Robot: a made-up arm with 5 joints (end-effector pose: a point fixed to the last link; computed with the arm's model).
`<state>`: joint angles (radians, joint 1 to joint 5).
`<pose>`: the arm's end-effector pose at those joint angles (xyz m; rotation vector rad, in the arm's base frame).
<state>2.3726 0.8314 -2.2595 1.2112 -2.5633</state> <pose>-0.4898 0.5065 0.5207 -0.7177 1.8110 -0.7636</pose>
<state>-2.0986 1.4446 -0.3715 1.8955 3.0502</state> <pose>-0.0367 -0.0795 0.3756 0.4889 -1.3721 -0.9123</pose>
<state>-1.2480 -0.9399 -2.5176 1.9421 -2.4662</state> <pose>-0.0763 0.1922 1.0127 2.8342 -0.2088 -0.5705</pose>
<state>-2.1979 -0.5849 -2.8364 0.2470 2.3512</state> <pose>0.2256 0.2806 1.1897 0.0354 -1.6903 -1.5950</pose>
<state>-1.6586 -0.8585 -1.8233 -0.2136 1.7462</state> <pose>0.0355 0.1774 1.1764 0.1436 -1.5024 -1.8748</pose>
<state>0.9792 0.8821 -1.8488 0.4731 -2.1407</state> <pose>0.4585 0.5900 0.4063 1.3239 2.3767 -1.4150</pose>
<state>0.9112 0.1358 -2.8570 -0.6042 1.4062</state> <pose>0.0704 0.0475 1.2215 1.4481 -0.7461 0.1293</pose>
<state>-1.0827 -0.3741 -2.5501 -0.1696 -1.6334</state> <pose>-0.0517 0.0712 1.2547 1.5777 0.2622 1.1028</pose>
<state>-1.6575 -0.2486 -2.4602 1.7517 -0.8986</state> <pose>-0.0098 -0.2289 1.0460 -1.9397 1.1199 -1.1527</pose>
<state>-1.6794 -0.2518 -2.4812 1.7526 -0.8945</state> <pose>-0.0135 -0.2212 1.0512 -1.9480 1.1369 -1.1847</pose>
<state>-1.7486 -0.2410 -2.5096 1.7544 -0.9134</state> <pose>-0.0276 -0.2182 1.0551 -1.9509 1.2060 -1.2105</pose>
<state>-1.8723 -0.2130 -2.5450 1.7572 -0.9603</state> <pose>-0.0550 -0.2191 1.0571 -1.9402 1.3376 -1.2217</pose>
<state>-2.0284 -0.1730 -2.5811 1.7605 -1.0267</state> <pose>-0.0931 -0.2193 1.0564 -1.9062 1.5072 -1.2114</pose>
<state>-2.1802 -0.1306 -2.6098 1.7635 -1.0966</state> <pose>-0.1339 -0.2154 1.0531 -1.8504 1.6697 -1.1827</pose>
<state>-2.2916 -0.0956 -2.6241 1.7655 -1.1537</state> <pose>-0.1674 -0.2104 1.0478 -1.7915 1.7825 -1.1472</pose>
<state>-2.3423 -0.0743 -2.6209 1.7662 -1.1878</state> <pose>-0.1868 -0.2104 1.0417 -1.7516 1.8271 -1.1160</pose>
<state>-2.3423 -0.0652 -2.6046 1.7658 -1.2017</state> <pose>-0.1934 -0.2169 1.0357 -1.7352 1.8187 -1.0911</pose>
